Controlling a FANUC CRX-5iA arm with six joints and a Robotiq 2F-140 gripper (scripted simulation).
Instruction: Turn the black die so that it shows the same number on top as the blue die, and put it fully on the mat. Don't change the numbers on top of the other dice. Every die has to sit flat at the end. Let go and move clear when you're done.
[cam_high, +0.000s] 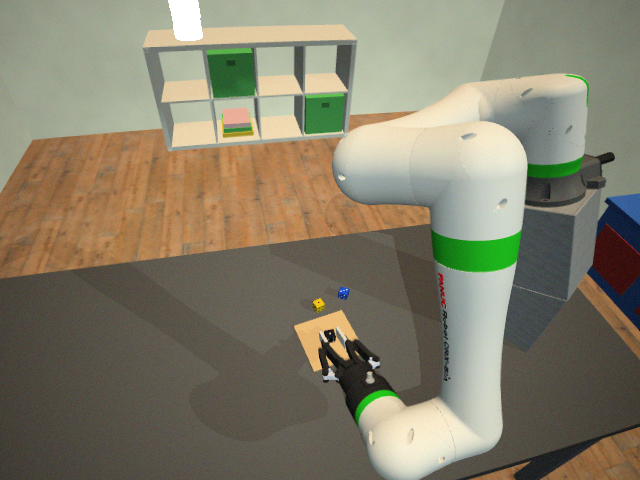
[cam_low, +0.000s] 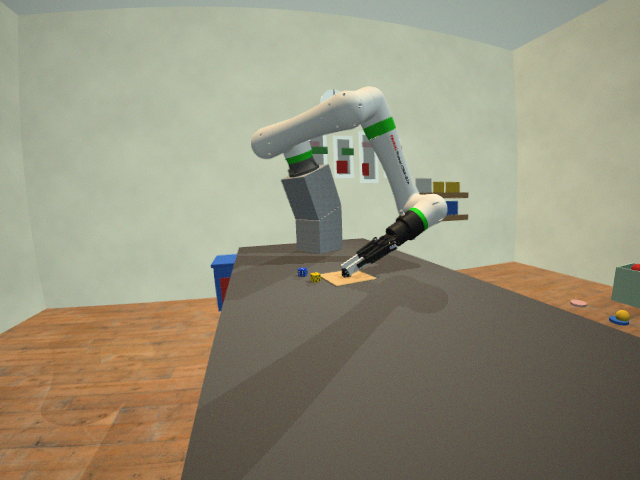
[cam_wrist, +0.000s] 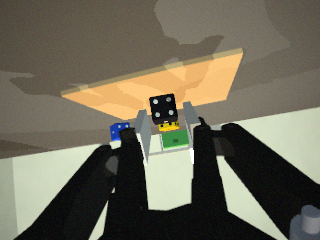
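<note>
Now: hand 20 mm to the left of the black die and 20 mm above it. From my hand the other things lie so: blue die (150 mm to the right, 80 mm behind, 30 mm below); then yellow die (130 mm to the right, 30 mm below); then tan mat (40 mm below, 30 mm to the right).
</note>
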